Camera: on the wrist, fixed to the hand. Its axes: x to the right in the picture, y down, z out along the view.
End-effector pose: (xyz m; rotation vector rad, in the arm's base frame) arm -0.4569 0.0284 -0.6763 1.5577 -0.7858 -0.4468
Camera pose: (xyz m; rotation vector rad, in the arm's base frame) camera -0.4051 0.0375 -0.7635 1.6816 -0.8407 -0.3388
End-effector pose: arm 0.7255 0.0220 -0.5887 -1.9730 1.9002 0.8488
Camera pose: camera 0.8254 0.0028 -0.5940 -1.8756 1.9658 0.6666
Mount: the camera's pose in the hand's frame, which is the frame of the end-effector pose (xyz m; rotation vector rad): 0.0153 -0.0965 -0.0288 0.1509 0.0317 0.0403
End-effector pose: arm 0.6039 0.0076 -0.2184 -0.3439 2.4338 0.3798
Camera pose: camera 0.6086 -0.0940 -0.2242 -0.2372 2.4857 0.2076
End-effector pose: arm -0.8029 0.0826 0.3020 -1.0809 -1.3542 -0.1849
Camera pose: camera -0.8433 0.0175 0.3691 -0.9739 -1.2957 -0.0686
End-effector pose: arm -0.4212 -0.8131 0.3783 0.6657 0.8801 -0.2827
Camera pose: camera -0.4766 -0.8679 0.3127 0.8289 0.8804 -0.3051
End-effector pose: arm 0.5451 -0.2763 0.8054 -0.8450 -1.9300 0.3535
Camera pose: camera 0.5260 -0.3380 0.8841 -0.7864 -1.8340 0.5006
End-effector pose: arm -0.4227 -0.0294 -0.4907 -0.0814 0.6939 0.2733
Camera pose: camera -0.4027 -0.1235 -0.5242 0.0723 0.7462 0.2579
